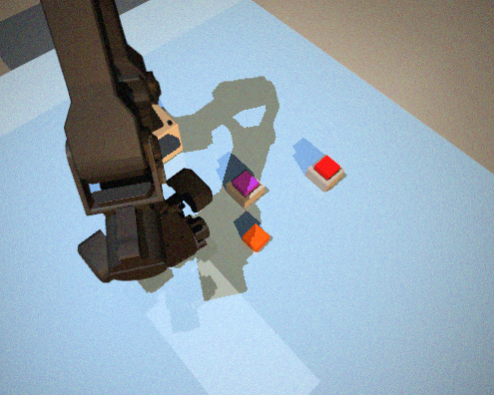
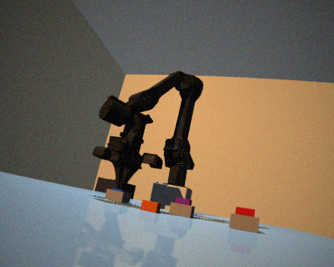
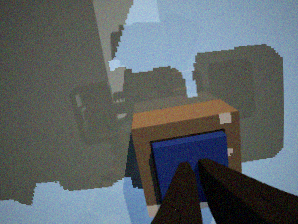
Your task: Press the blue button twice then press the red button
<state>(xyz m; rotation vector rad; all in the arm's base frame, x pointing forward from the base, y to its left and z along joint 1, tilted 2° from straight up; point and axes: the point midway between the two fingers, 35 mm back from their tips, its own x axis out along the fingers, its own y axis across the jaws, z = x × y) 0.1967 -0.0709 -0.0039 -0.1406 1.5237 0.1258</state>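
Now: gripper tip 1 cm above the blue button. Round my gripper tip: purple button 17 cm to the left, 2 cm behind; orange block 14 cm to the left, 7 cm ahead, 2 cm below; red button 31 cm to the left, 3 cm ahead.
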